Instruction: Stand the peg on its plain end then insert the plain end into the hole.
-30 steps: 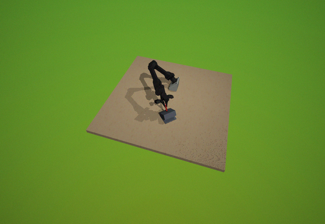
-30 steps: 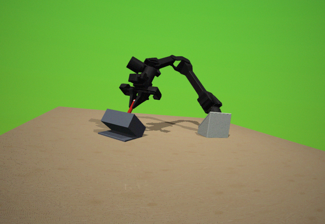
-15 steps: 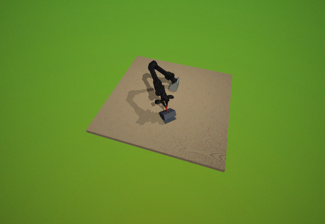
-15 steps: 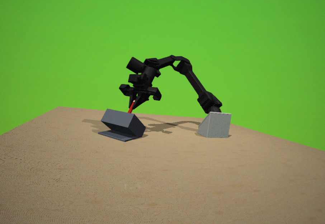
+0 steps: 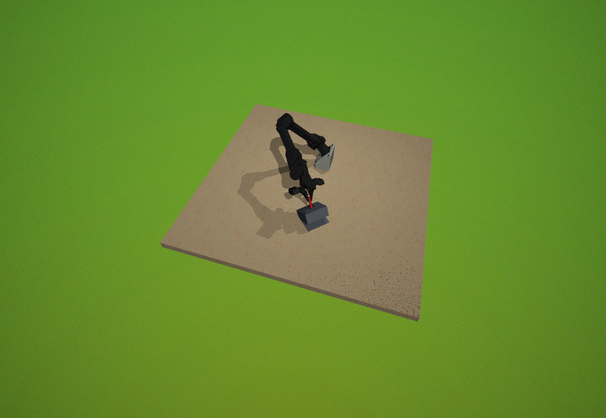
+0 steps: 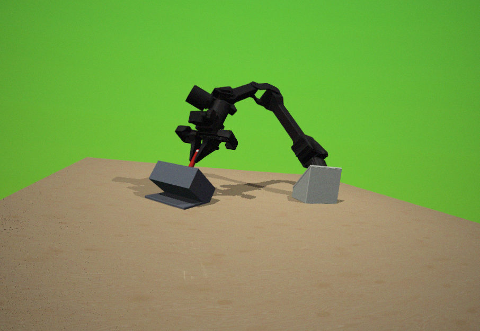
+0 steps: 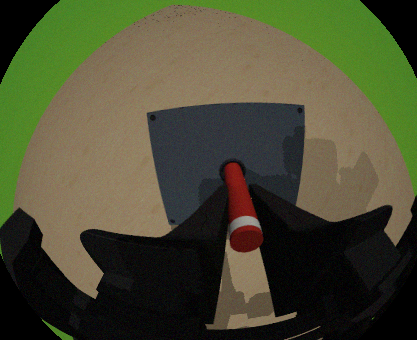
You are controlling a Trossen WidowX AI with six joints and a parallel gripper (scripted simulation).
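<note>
Now: gripper tip 6 cm above the panel, 3 cm short of it and 2 cm to the right of it. Round my gripper tip: flat base plate 10 cm below, 4 cm ahead, 3 cm to the left; red peg 1 cm to the right, 1 cm behind, 1 cm above.
</note>
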